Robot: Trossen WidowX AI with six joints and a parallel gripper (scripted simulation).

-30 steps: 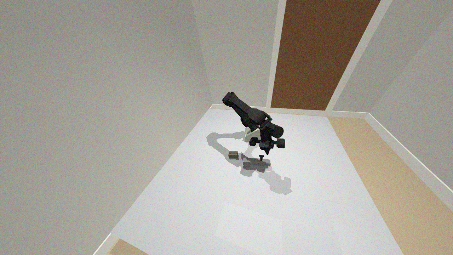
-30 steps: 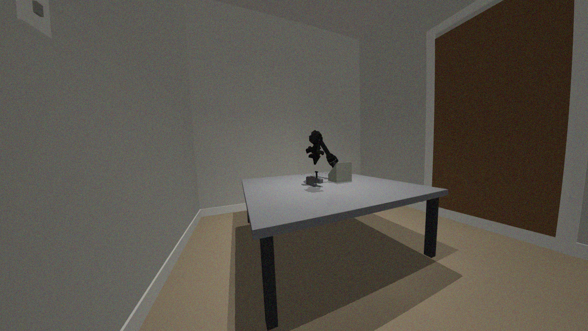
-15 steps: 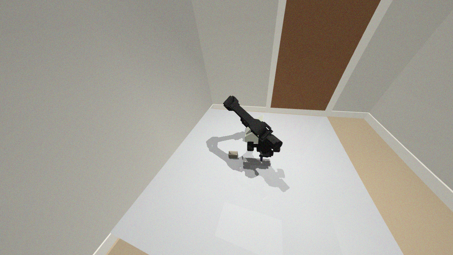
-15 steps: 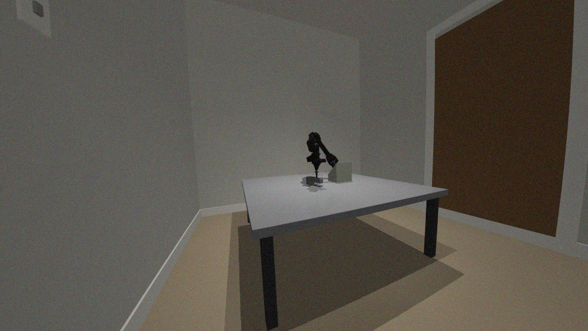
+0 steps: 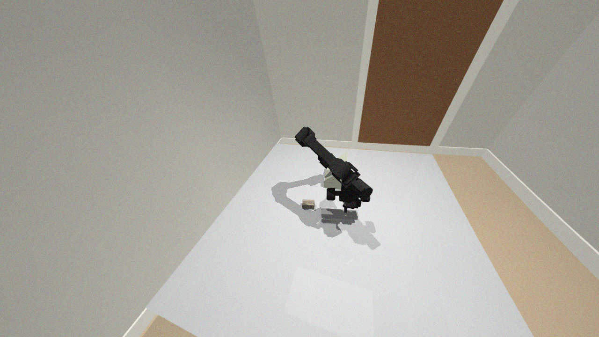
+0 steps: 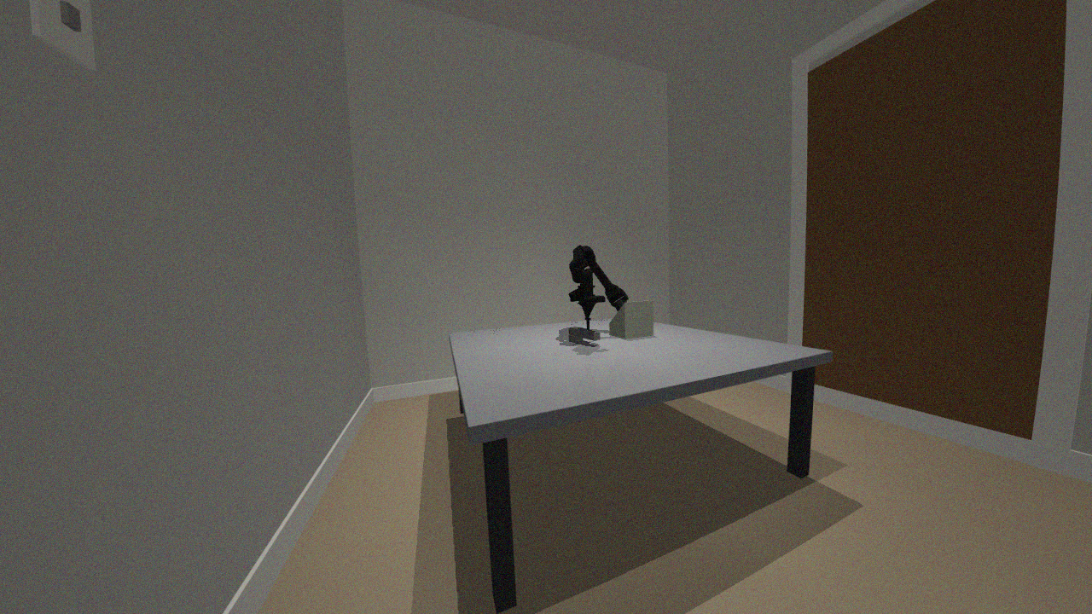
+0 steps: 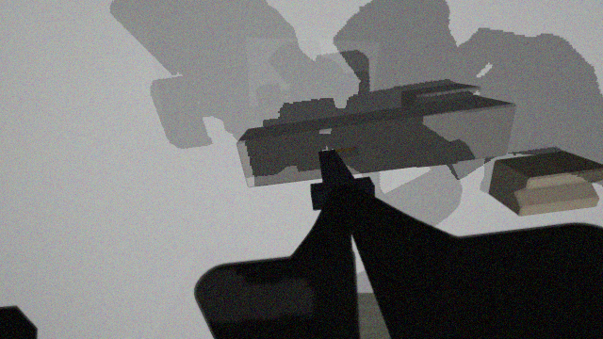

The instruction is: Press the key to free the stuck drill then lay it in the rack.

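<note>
My gripper tip is now 3 cm above the dark key. From my gripper tip the other things lie so: rack (7 cm behind, 20 cm to the right, 10 cm below); then drill (5 cm to the right, 7 cm below).
</note>
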